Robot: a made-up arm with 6 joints.
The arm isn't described. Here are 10 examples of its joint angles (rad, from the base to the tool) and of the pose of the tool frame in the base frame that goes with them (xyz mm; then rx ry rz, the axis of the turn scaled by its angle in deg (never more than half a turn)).
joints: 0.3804 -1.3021 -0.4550 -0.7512 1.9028 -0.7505
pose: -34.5 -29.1 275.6 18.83 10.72 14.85
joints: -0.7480 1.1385 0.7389 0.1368 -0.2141 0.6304
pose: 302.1 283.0 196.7 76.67 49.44 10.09
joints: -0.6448 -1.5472 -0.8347 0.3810 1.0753 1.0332
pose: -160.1 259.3 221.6 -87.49 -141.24 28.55
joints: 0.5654 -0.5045 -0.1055 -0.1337 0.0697 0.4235
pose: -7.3 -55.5 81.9 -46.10 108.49 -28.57
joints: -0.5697 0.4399 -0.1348 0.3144 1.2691 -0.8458
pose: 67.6 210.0 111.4 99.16 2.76 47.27
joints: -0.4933 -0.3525 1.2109 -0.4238 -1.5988 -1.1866
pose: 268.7 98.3 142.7 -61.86 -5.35 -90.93
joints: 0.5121 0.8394 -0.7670 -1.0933 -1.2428 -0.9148
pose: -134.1 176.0 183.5 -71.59 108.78 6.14
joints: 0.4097 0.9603 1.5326 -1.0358 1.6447 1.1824
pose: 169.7 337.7 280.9 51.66 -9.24 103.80
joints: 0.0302 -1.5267 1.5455 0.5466 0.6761 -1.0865
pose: 168.5 100.8 274.4 -86.44 9.49 86.70
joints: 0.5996 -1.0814 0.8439 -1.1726 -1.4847 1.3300
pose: 156.2 -38.3 64.2 44.31 52.57 -109.34
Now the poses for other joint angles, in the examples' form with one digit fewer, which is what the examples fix.
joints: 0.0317 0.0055 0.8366 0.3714 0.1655 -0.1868
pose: 166 150 72 -16.5 33.3 21.9
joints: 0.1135 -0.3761 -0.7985 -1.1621 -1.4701 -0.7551
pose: -103 88 114 -96.7 107.8 -89.0
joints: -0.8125 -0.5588 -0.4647 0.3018 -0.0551 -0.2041
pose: -36 209 84 18.9 103.6 -25.1
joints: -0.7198 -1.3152 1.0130 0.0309 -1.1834 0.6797
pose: 32 -98 210 -35.0 20.4 -137.8
